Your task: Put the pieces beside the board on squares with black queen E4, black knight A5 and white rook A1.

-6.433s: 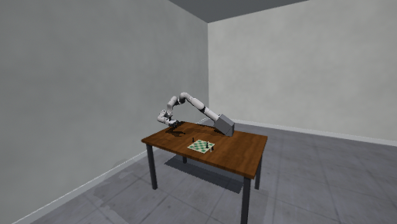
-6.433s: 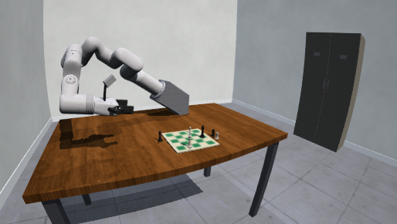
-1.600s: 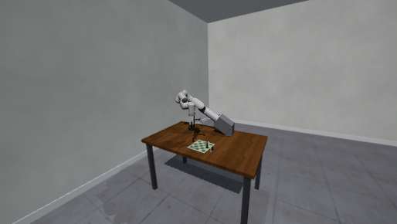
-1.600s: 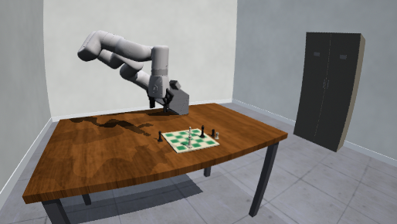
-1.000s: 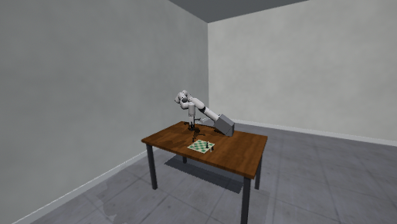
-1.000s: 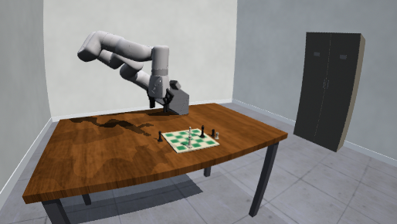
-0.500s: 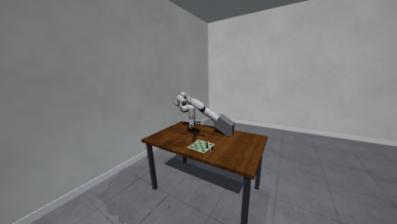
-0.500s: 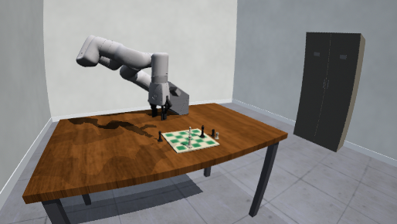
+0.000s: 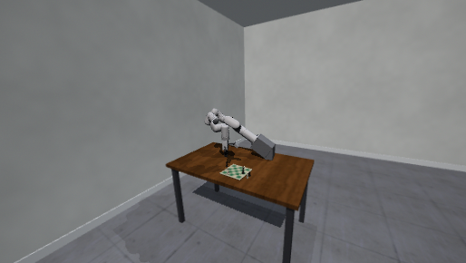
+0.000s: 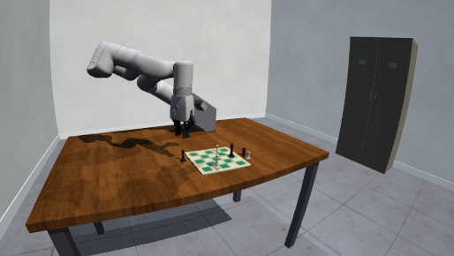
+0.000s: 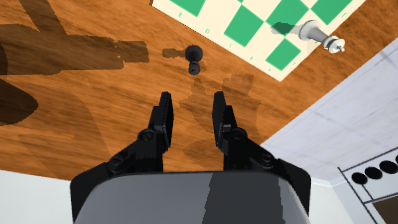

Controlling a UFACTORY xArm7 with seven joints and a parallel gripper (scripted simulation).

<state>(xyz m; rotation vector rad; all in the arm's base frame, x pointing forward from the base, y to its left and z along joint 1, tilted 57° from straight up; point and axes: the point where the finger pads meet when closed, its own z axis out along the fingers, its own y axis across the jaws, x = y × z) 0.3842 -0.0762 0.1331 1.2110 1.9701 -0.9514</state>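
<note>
Now: hand 100 mm above the short black piece. From my hand the other things lie so: cream board 140 mm to the left, 130 mm below, 50 mm ahead; then black knight 270 mm to the left, 110 mm below, 70 mm ahead; then black queen 210 mm to the left, 90 mm below, 60 mm ahead.
</note>
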